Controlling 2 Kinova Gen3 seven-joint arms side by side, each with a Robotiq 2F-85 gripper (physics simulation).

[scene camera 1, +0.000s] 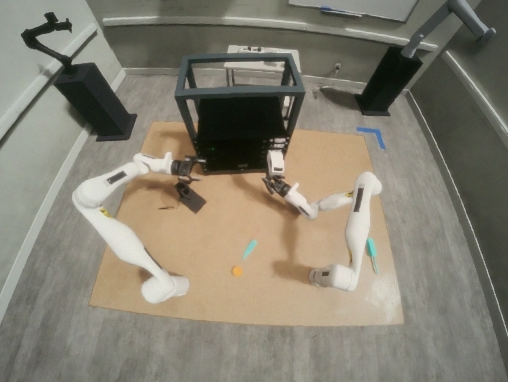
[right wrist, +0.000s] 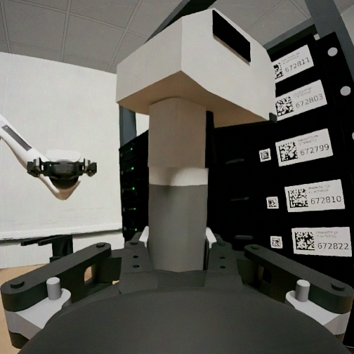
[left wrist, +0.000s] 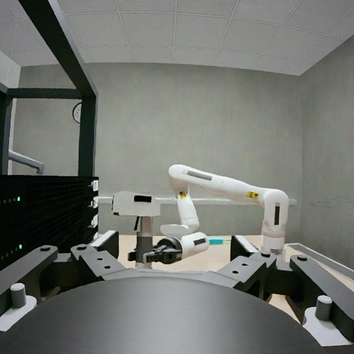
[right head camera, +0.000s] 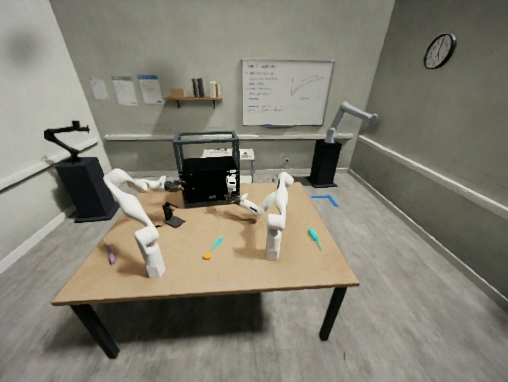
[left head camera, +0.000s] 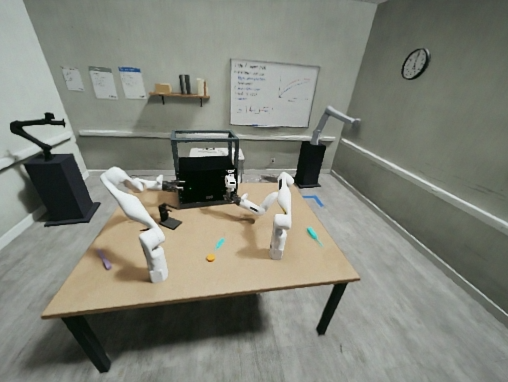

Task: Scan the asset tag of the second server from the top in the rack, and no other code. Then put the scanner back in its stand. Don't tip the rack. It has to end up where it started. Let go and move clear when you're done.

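Frame: origin at the left arm's base, x ahead, y left, z up, level; metres.
Where they show: left gripper, fingertip midpoint: [scene camera 1: 203, 170] [right head camera: 185, 185] [left head camera: 184, 185]; right gripper, fingertip midpoint: [scene camera 1: 264, 174] [right head camera: 225, 194] [left head camera: 224, 194]; left arm's base, origin of the base link: [scene camera 1: 180, 284] [right head camera: 157, 271] [left head camera: 159, 275]; right arm's base, origin of the base link: [scene camera 1: 316, 277] [right head camera: 272, 255] [left head camera: 275, 254].
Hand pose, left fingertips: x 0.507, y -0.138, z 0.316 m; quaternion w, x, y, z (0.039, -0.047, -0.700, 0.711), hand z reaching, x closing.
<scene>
Things, the pixels of their top centre, and the offset from my left fingertips. Level surfaces: height alone.
- white scanner, middle of its top: [scene camera 1: 273, 158] [left head camera: 228, 177] [right head camera: 228, 177] dz +0.021, dx +0.062, dy -0.334 m
- table, its level: dz -0.316 m
- orange disc, middle of its top: [scene camera 1: 237, 271] dz -0.297, dx -0.434, dy -0.161 m
- teal tool, middle of its top: [scene camera 1: 248, 250] dz -0.306, dx -0.322, dy -0.220 m
- teal screwdriver, middle of its top: [scene camera 1: 374, 255] dz -0.288, dx -0.373, dy -0.945 m
- purple tool, middle of its top: [left head camera: 102, 256] dz -0.290, dx -0.321, dy +0.483 m
My right gripper [left head camera: 231, 198] [scene camera 1: 272, 182] [right wrist: 176, 238] is shut on the grey handle of the white scanner [left head camera: 230, 181] [right head camera: 231, 183] [scene camera 1: 276, 163] [left wrist: 135, 205] [right wrist: 160, 75], upright close before the rack's right front. The rack [left head camera: 175, 155] [scene camera 1: 240, 92] [left wrist: 88, 135] stands upright at the back. In the right wrist view, the second tag from the top, 672803 [right wrist: 309, 100], shows right of the scanner head, which partly covers tag 672811 [right wrist: 298, 62]. My left gripper [scene camera 1: 199, 170] [right wrist: 62, 161] is open and empty at the rack's left front. The black stand [left head camera: 170, 223] [right head camera: 174, 222] [scene camera 1: 194, 201] is empty.
More tags, 672799 [right wrist: 316, 147], 672810 [right wrist: 326, 198] and 672822 [right wrist: 332, 245], sit lower, with small codes beside them. On the table [scene camera 1: 225, 300] lie an orange disc [scene camera 1: 237, 271], a teal tool [scene camera 1: 250, 249], a teal screwdriver [scene camera 1: 371, 248] and a purple tool [left head camera: 104, 261].
</scene>
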